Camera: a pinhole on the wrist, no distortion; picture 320 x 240 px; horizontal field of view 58.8 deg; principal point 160.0 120.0 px. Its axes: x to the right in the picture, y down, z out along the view. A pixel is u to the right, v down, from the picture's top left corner.
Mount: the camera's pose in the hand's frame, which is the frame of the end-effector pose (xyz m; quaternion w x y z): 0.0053 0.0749 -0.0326 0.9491 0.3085 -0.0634 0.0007
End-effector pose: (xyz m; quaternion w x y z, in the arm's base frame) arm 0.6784 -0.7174 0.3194 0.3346 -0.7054 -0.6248 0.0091
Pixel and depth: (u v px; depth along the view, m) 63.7 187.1 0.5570
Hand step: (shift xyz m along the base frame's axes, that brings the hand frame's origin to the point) -0.3779 -0.0106 -0.3997
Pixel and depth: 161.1 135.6 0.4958
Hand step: -0.3453 0.1273 -0.2237
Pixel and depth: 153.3 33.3 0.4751
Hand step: -0.4058 0.0687 -0.0714
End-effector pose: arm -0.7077 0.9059 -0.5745 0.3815 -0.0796 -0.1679 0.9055
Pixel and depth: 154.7 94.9 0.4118
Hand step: 0.0899 0.0245 0.3284
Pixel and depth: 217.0 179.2 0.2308
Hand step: -0.0504 -0.0147 0.1814
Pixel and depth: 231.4 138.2 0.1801
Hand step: -0.0381 0.0050 0.1234
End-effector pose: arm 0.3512 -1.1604 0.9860 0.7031 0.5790 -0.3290 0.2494
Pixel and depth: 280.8 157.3 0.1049
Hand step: -0.0041 -0.0599 0.0496
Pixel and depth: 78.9 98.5 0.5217
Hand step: -0.0059 -0.3836 -0.2810
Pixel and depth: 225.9 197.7 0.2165
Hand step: -0.0097 -0.1798 0.0369
